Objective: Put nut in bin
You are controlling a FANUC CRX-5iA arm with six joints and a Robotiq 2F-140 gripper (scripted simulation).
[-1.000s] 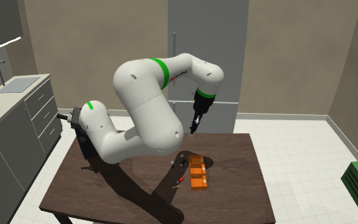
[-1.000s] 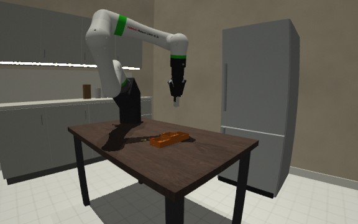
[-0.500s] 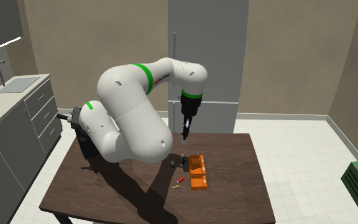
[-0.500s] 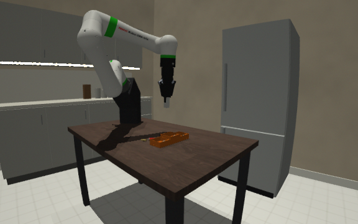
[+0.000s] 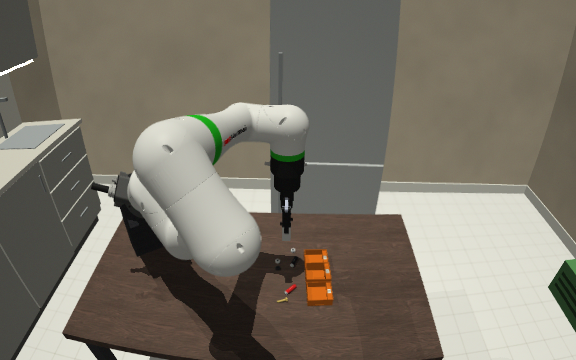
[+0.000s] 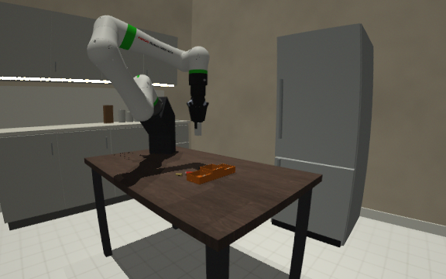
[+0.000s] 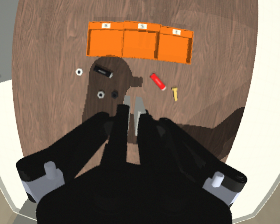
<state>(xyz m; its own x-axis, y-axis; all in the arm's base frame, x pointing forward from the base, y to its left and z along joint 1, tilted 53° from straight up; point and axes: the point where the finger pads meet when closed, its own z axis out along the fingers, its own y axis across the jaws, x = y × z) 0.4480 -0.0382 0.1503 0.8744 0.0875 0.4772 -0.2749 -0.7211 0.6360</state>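
Right now my hand is 21 cm above the red piece and 7 cm to the left of it. The rest, counted from my hand: dark cylinder: 21 cm below, 6 cm to the left, 5 cm ahead; then yellow screw: 21 cm below, 11 cm to the right, 4 cm behind.
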